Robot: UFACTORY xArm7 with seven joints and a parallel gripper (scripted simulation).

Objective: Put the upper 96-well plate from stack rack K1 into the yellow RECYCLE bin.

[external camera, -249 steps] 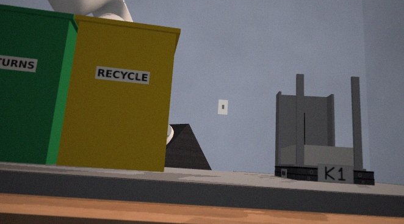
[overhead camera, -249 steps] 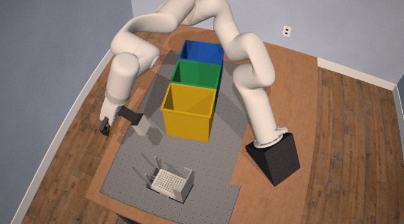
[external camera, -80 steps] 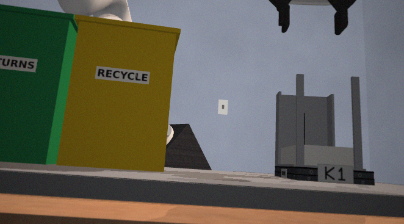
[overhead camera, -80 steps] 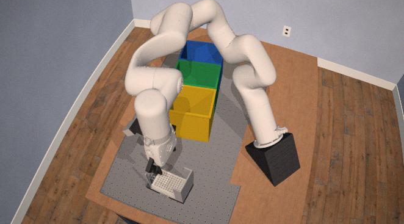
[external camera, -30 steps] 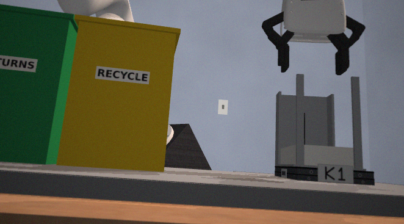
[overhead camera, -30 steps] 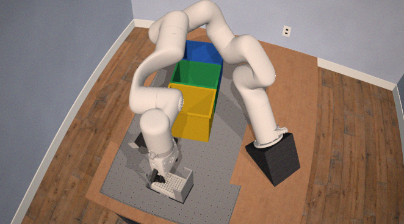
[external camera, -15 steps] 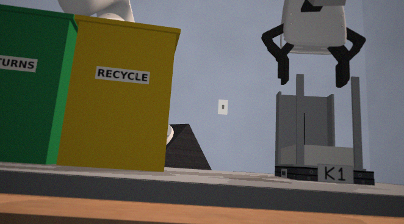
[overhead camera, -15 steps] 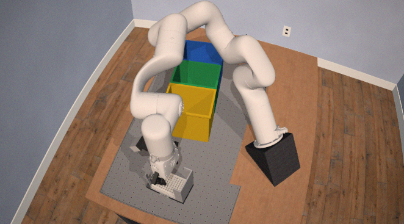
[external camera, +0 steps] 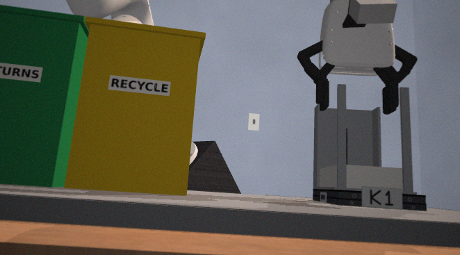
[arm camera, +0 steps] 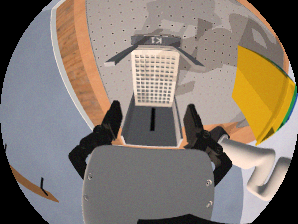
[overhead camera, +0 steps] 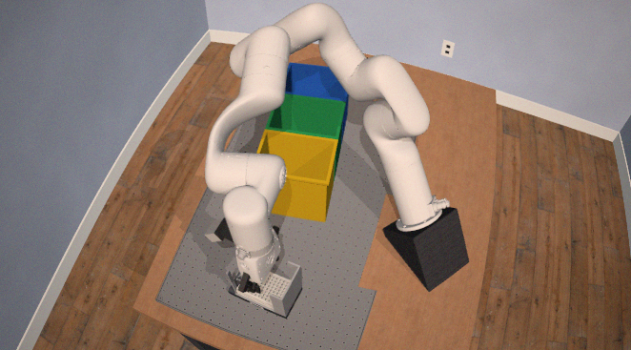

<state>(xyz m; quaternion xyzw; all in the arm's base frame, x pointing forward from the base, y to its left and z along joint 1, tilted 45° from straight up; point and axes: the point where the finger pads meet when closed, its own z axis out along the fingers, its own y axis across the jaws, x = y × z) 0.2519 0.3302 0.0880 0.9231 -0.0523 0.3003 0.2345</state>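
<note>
Now: hand 90 mm short of the K1 sign, 20 mm to the left of it and 130 mm above it. The rest, counted from my hand: green bin: 30 mm behind, 420 mm to the right, 50 mm below; yellow bin: 30 mm behind, 290 mm to the right, 50 mm below; blue bin: 40 mm behind, 550 mm to the right, 50 mm below.
</note>
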